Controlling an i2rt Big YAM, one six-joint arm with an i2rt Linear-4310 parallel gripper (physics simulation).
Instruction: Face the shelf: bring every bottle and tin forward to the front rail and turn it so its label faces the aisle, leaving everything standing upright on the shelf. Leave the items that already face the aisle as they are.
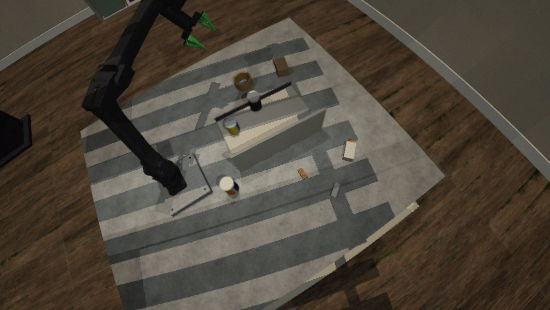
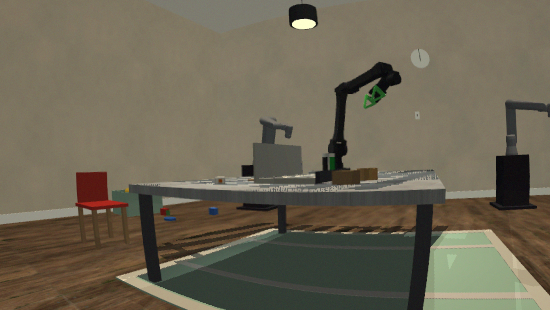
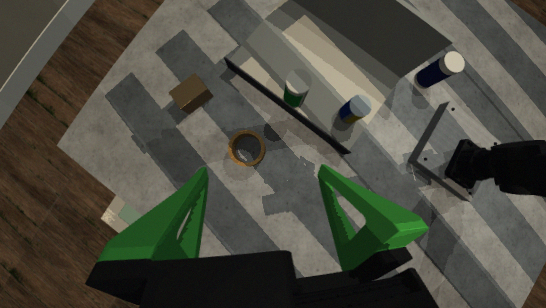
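Pixels of known places: gripper, fingertip midpoint: (image 1: pixel 209 39) (image 2: pixel 368 104) (image 3: pixel 266 170); arm's base at its link origin: (image 1: pixel 174 180) (image 3: pixel 463 163).
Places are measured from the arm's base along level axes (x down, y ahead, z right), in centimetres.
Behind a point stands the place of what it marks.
Note:
My gripper (image 1: pixel 210 39) @[x -31.3, y 46.8, z -29.8 cm] (image 2: pixel 374 97) @[x -31.3, y 46.8, z -29.8 cm] (image 3: pixel 266 170) @[x -31.3, y 46.8, z -29.8 cm] is open and empty, high above the table on the rail side. The shelf board (image 3: pixel 340 75) @[x 0.6, y 43.6, z 2.9 cm] has a dark front rail (image 1: pixel 272 93) @[x -0.1, y 62.6, z -12.1 cm] (image 3: pixel 320 130) @[x -1.9, y 40.8, z -14.9 cm] and a grey back panel (image 1: pixel 285 141) @[x -4.8, y 51.1, z 15.9 cm] (image 2: pixel 277 162) @[x -6.0, y 52.9, z 14.9 cm] (image 3: pixel 370 30) @[x -5.8, y 43.4, z 13.9 cm]. A pale-capped bottle (image 1: pixel 254 101) @[x -8.6, y 50.5, z -7.5 cm] (image 2: pixel 328 162) @[x -5.3, y 54.3, z -10.9 cm] (image 3: pixel 294 96) @[x -7.1, y 50.8, z -12.9 cm] stands upright close behind the rail, green towards it and black behind. A blue and yellow tin (image 1: pixel 232 126) @[x -6.4, y 35.9, z -3.7 cm] (image 3: pixel 355 110) @[x -6.4, y 36.7, z -7.6 cm] stands upright, set back from the rail. A white-capped blue and orange bottle (image 1: pixel 230 186) @[x -7.0, y 21.5, z 20.0 cm] (image 3: pixel 436 73) @[x -4.0, y 21.9, z 15.2 cm] stands off the shelf, behind its end.
A wooden ring (image 1: pixel 243 88) @[x 0.6, y 52.4, z -24.9 cm] (image 3: pixel 231 149) @[x -2.1, y 57.8, z -31.4 cm] and a brown block (image 1: pixel 281 66) @[x -2.1, y 75.7, z -22.7 cm] (image 3: pixel 191 93) @[x -2.1, y 75.3, z -24.4 cm] lie on the table in front of the rail. Behind the panel lie a white box (image 1: pixel 349 150) @[x 0.1, y 72.8, z 34.4 cm], a small brown piece (image 1: pixel 302 173) @[x 2.1, y 49.9, z 30.2 cm] and a grey piece (image 1: pixel 335 189) @[x 1.7, y 57.0, z 44.2 cm]. The arm's base is beside the shelf.

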